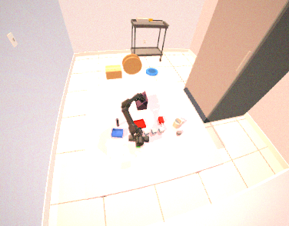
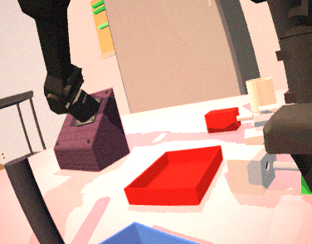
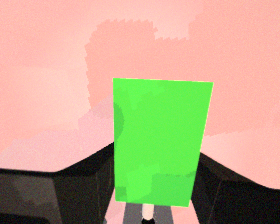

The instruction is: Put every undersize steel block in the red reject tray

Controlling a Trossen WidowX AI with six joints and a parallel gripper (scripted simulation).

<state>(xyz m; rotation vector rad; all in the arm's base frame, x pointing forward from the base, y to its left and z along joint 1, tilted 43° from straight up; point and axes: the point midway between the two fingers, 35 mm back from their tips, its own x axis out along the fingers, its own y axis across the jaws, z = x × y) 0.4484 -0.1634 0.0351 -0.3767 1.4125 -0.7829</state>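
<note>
Right now my gripper tip is 20 mm below the green GO gauge and 10 mm past it. Also, from my gripper tip: red gauge (300 mm to the left, 170 mm behind, 10 mm above); red reject tray (200 mm behind, 40 mm to the left); blue tray (190 mm to the right, 130 mm behind).
</note>
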